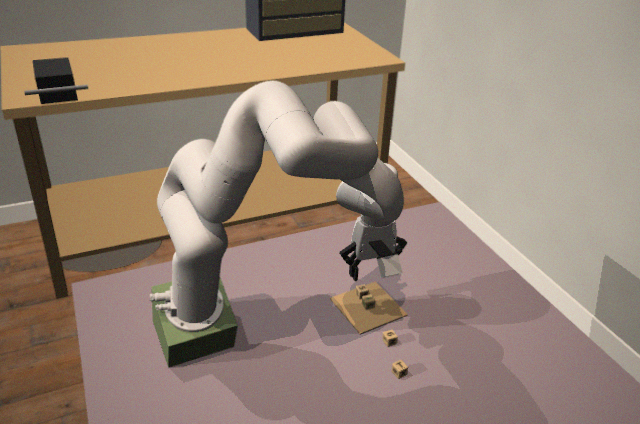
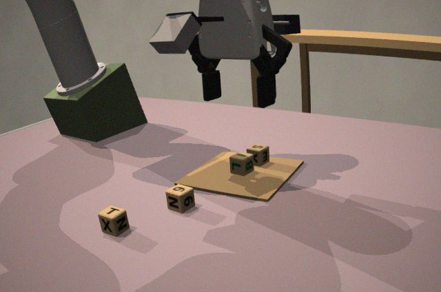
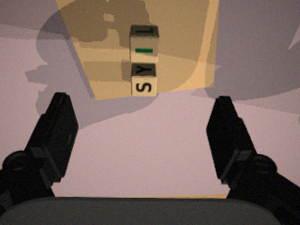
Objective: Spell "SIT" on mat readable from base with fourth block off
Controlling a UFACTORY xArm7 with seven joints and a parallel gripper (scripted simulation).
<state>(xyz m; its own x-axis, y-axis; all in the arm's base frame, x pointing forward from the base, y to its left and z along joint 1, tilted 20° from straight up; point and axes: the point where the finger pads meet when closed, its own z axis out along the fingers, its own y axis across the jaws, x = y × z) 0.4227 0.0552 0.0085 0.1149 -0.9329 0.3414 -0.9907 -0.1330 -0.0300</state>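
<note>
Right now my hand is 10 mm short of the wooden block, 220 mm to the left of it and 100 mm above it. The rest, counted from my hand: tan mat 110 mm below.
</note>
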